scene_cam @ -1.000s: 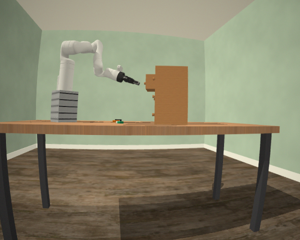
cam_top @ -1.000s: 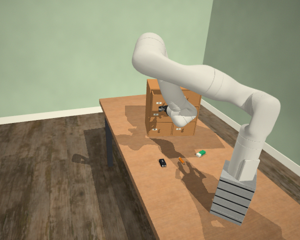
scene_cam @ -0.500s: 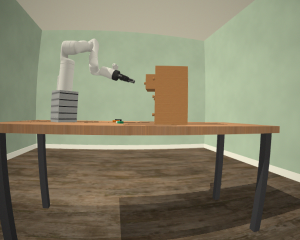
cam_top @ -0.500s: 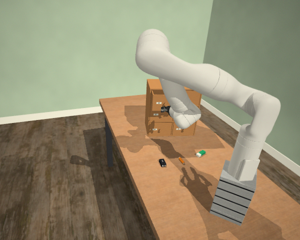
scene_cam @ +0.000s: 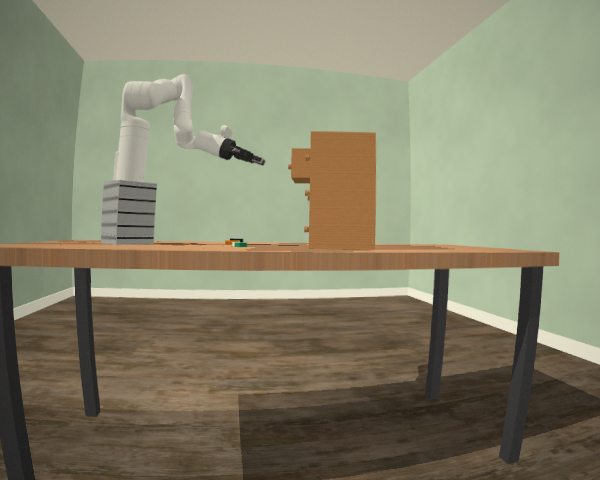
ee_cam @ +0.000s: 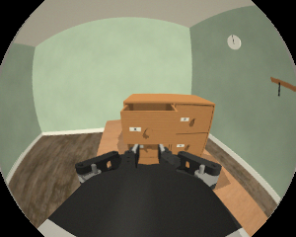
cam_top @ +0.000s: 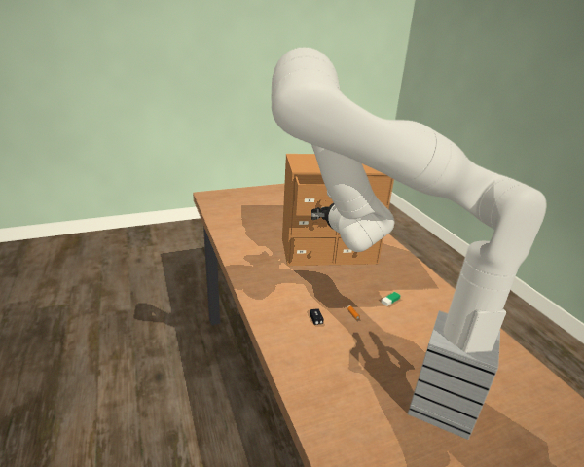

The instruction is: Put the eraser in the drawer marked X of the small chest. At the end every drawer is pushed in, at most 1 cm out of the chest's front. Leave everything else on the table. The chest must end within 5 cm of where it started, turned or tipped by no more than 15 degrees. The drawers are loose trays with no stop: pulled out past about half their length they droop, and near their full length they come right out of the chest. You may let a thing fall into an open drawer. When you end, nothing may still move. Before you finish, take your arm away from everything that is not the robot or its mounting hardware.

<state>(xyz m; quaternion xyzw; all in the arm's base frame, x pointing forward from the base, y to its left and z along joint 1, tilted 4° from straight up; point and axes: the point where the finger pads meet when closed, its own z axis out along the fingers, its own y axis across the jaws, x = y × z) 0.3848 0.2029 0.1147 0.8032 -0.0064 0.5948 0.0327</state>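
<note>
The white eraser lies 20 mm behind my hand, 210 mm to the right of it and 290 mm below it. From my hand the other things lie so: black block 90 mm behind, 30 mm to the left, 290 mm below; orange pencil stub 70 mm behind, 80 mm to the right, 290 mm below.
</note>
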